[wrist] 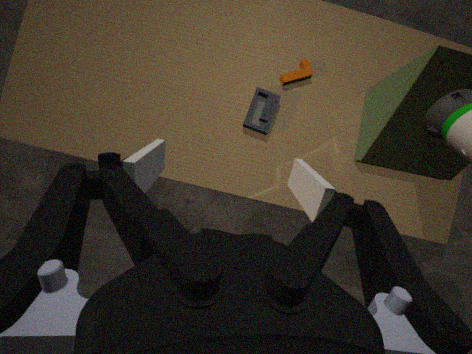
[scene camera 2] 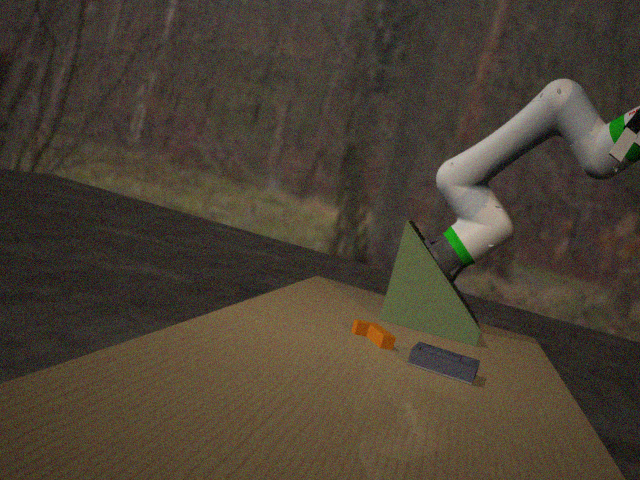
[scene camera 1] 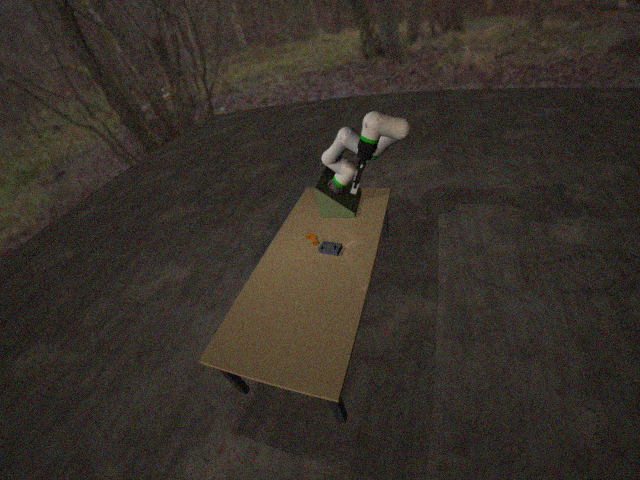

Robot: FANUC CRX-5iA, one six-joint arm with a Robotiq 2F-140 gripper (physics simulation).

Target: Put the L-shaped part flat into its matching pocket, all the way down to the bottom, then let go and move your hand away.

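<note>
The orange L-shaped part lies on the table beside the dark grey block. The block has a recessed pocket in its top, seen best in the wrist view; its inside is hard to make out in scene camera 2. The part and the block stand apart, with a small gap between them. My gripper is wide open and empty, high above the table's edge near the green mount, away from both the part and the block. Its fingertips do not show in scene camera 2.
The wooden table carries the green wedge-shaped mount with the arm's base on it. The mount stands close behind the part and the block. Dark ground surrounds the table.
</note>
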